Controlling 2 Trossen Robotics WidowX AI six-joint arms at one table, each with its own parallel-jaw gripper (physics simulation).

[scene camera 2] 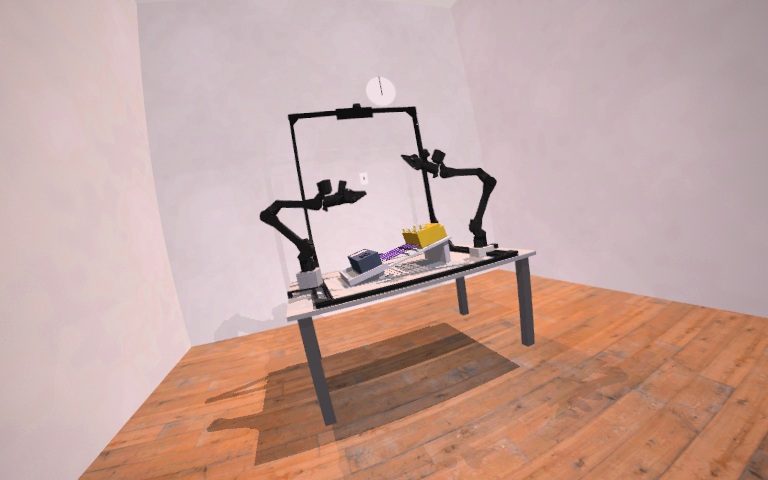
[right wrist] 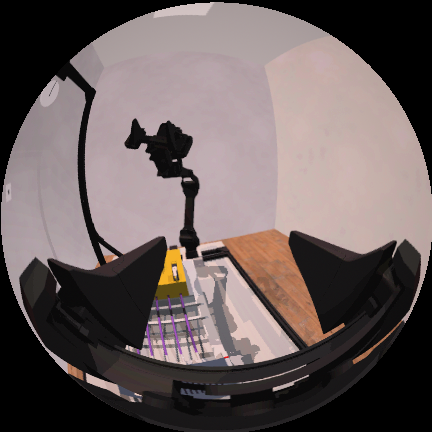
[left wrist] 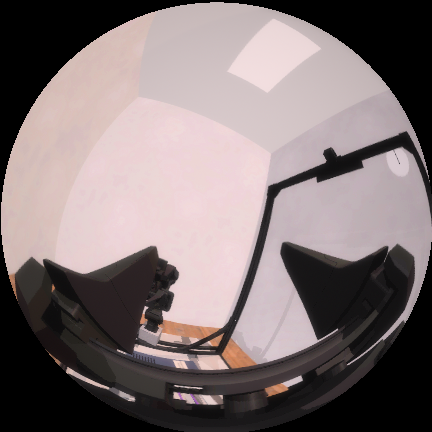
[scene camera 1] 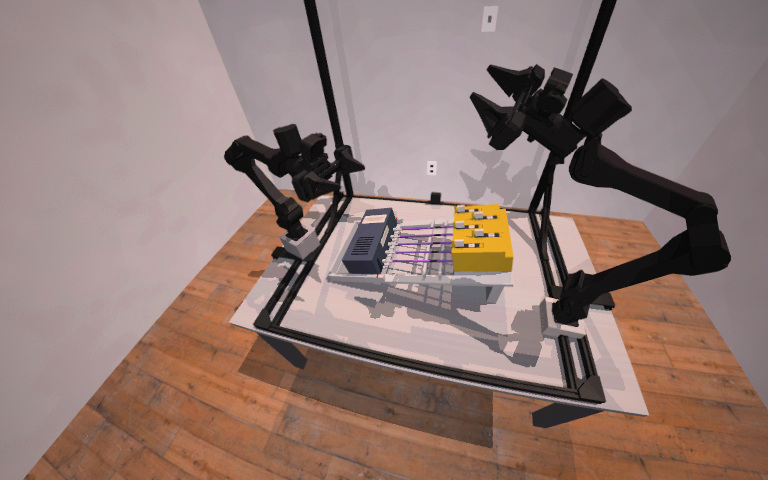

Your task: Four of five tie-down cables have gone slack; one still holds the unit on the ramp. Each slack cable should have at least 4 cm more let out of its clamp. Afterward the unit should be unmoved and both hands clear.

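Observation:
The dark blue unit [scene camera 1: 368, 244] [scene camera 2: 364, 260] sits at the low end of the white ramp [scene camera 2: 362, 277]. Purple cables [scene camera 1: 413, 260] [scene camera 2: 390, 253] [right wrist: 188, 325] run from it to the yellow clamp block [scene camera 1: 481, 261] [scene camera 2: 431, 234] [right wrist: 172, 290] at the high end. White clamp levers [scene camera 1: 459, 243] stand on the block at staggered places. Which cable is taut, and how much is let out, cannot be told. My left gripper [scene camera 1: 481, 82] [scene camera 2: 402, 157] [left wrist: 220, 251] is open and empty, high above the block. My right gripper [scene camera 1: 351, 177] [scene camera 2: 365, 194] [right wrist: 229, 240] is open and empty, above the unit's side, apart from it.
A black frame [scene camera 1: 396, 366] runs around the white table [scene camera 1: 351, 322], with tall uprights [scene camera 1: 323, 67] [scene camera 2: 298, 169] at the back. Crossbars lie under the cables. A grey support [scene camera 1: 474, 293] [scene camera 2: 437, 253] holds up the ramp's high end.

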